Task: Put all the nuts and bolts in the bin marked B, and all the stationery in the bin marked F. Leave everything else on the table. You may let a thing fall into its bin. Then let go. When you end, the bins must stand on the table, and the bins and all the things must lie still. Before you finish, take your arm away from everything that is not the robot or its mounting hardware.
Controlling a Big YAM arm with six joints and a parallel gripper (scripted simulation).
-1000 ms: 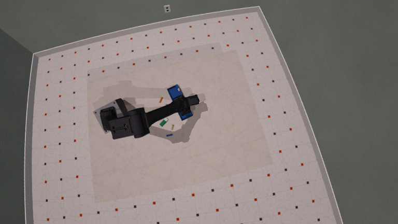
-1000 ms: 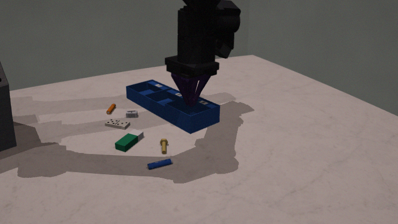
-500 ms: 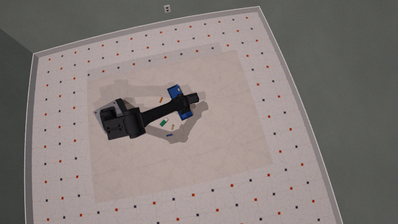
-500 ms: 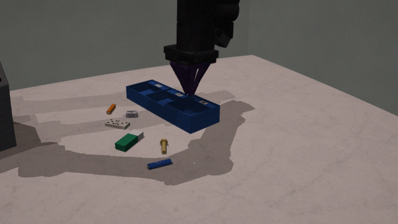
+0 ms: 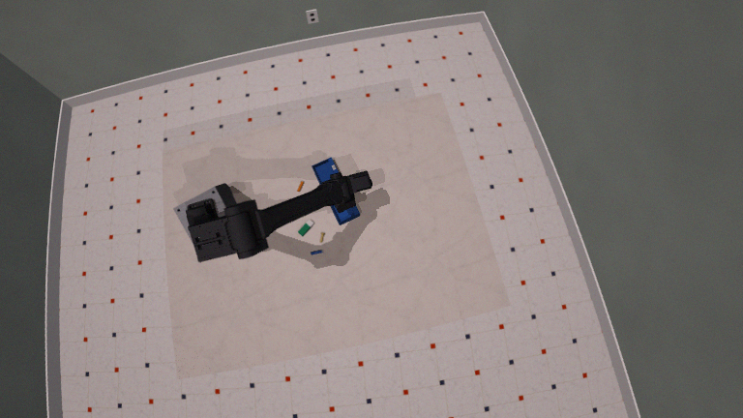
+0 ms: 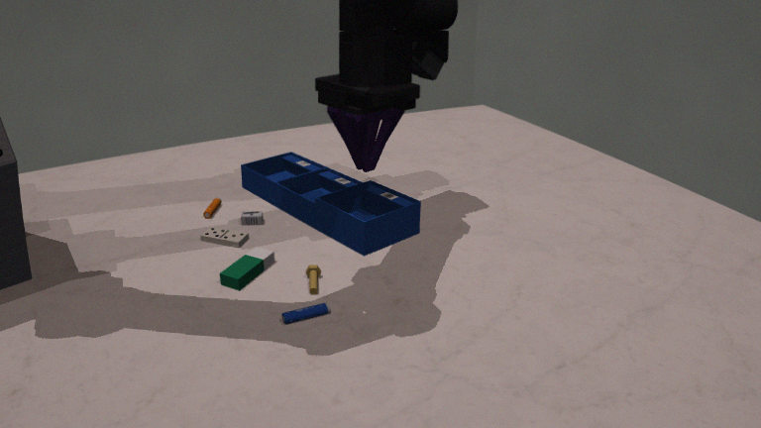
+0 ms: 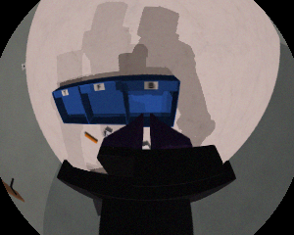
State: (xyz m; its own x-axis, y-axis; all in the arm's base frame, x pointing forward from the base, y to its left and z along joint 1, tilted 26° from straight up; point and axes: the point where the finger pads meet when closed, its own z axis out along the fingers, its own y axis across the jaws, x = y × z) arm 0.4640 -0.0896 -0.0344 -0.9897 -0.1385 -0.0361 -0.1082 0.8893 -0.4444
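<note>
My hand is 1 cm past the blue three-part bin, 8 cm to the right of it and 6 cm above it. Round my hand: brass bolt: 11 cm behind, 7 cm to the right, 7 cm below; grey metal piece: 11 cm behind, 9 cm to the left, 7 cm below; green block: 15 cm behind, 2 cm to the right, 7 cm below.
</note>
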